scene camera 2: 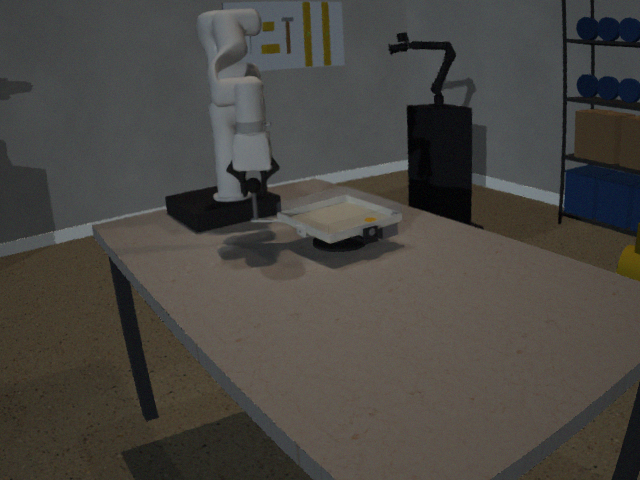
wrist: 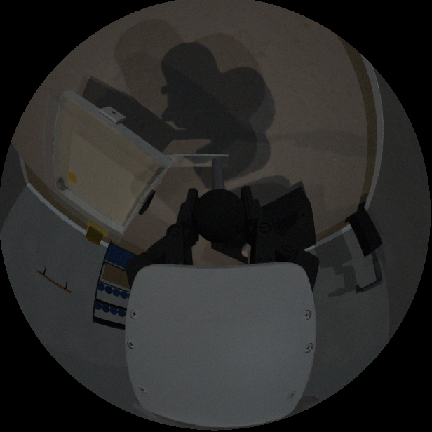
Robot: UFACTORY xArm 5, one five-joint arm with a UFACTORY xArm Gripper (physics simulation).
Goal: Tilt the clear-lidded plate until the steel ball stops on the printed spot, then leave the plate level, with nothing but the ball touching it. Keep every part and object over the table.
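The clear-lidded plate (scene camera 2: 315, 233) (wrist: 140, 141), with a white rim and tan floor, sits on a dark round base; its exact tilt is hard to tell. The orange printed spot (scene camera 2: 370, 219) (wrist: 72, 177) lies near one corner. A small grey shape, apparently the steel ball (scene camera 2: 395, 212) (wrist: 61, 183), is in that corner, beside the spot and apart from it. A thin white arm (scene camera 2: 267, 221) (wrist: 197, 156) runs from the plate to a grey post (scene camera 2: 254, 206) (wrist: 217, 172) topped by a black ball knob (scene camera 2: 252, 185) (wrist: 220, 216). My gripper (scene camera 2: 253, 187) (wrist: 219, 198) is shut on this knob.
The table (scene camera 2: 361, 320) extends toward the scene camera, with its left edge (scene camera 2: 196, 351) beyond the plate. The robot's black base block (scene camera 2: 196, 214) stands behind the gripper. A black cabinet (scene camera 2: 439, 160) and a shelf rack (scene camera 2: 562, 129) stand beyond the table.
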